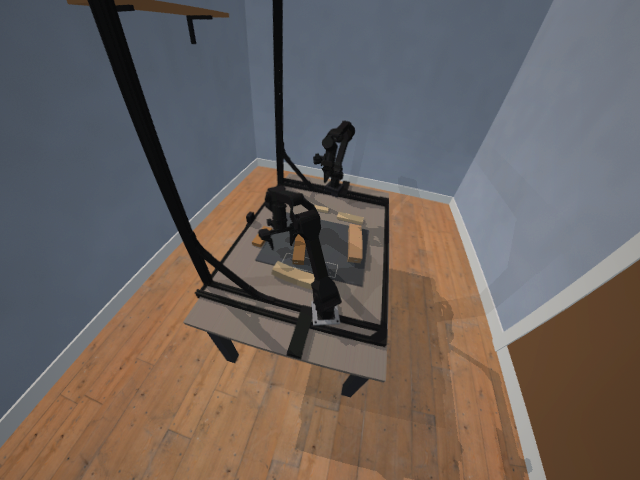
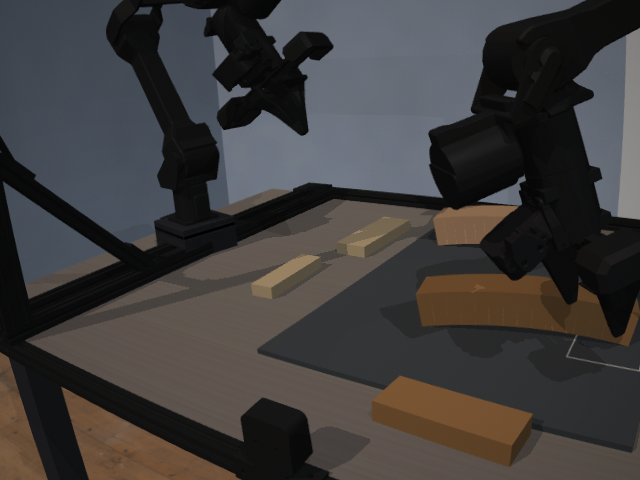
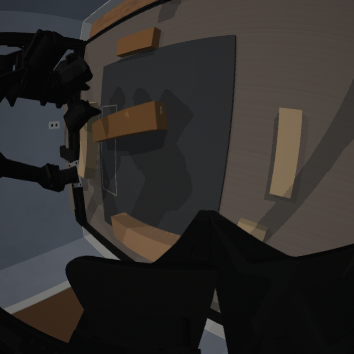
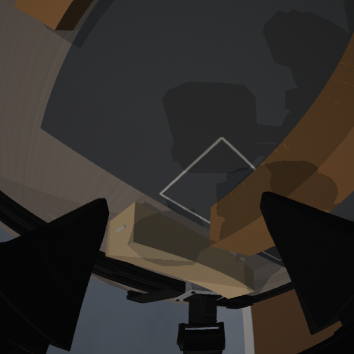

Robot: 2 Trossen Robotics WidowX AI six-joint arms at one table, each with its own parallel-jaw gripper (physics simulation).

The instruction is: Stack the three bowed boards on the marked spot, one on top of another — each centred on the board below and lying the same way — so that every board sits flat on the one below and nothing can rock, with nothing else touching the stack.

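Where they show: left gripper, fingertip midpoint: point(image 1: 324, 182) point(image 2: 305, 134) point(image 3: 205, 217); right gripper, fingertip midpoint: point(image 1: 282, 247) point(image 2: 594, 318) point(image 3: 93, 99) point(image 4: 185, 203); left arm's base, link origin: point(image 1: 334, 185) point(image 2: 193, 218); right arm's base, link origin: point(image 1: 325, 311) point(image 3: 74, 174) point(image 4: 201, 297).
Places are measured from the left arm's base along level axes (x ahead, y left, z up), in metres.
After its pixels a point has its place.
A dark brown bowed board point(image 1: 299, 249) @(x 0.631, y 0.097, z 0.002 m) point(image 2: 490, 302) @(x 0.549, y 0.031, z -0.008 m) point(image 3: 130, 119) @(x 0.515, y 0.044, z 0.002 m) point(image 4: 302, 165) @(x 0.603, y 0.056, z -0.004 m) lies on the dark mat point(image 2: 347, 343) @(x 0.442, y -0.083, z -0.046 m) point(image 3: 197, 88) @(x 0.416, y -0.043, z -0.046 m), with one end across the marked rectangle point(image 3: 116, 168) point(image 4: 191, 165). A pale bowed board point(image 1: 292, 273) @(x 0.756, y 0.136, z -0.010 m) point(image 4: 175, 246) @(x 0.730, y 0.097, z -0.017 m) lies at the table's front edge, just outside the rectangle. A tan bowed board point(image 1: 355, 242) @(x 0.456, y 0.309, z 0.009 m) point(image 2: 470, 224) @(x 0.377, y 0.250, z -0.007 m) point(image 3: 140, 235) @(x 0.422, y 0.269, z 0.009 m) lies apart at the mat's far side. My right gripper point(image 1: 268, 239) point(image 4: 185, 203) @(x 0.669, y 0.028, z 0.009 m) is open and empty, above the rectangle's corner between the pale board and the dark board. My left gripper point(image 1: 320, 159) point(image 2: 300, 126) @(x 0.262, y 0.034, z 0.152 m) point(image 3: 205, 217) @(x 0.262, y 0.034, z 0.152 m) is shut and empty, high near its base.
Two pale flat blocks point(image 2: 285, 276) @(x 0.258, y -0.016, z -0.035 m) point(image 2: 372, 235) @(x 0.236, y 0.183, z -0.034 m) lie off the mat toward the left arm's base. A brown flat block point(image 2: 451, 419) @(x 0.623, y -0.143, z -0.030 m) point(image 3: 138, 41) @(x 0.590, y -0.128, z -0.030 m) point(image 1: 260, 238) @(x 0.639, y -0.121, z -0.030 m) lies at the mat's edge. A black frame rail point(image 2: 151, 419) @(x 0.401, y -0.303, z -0.053 m) runs around the table.
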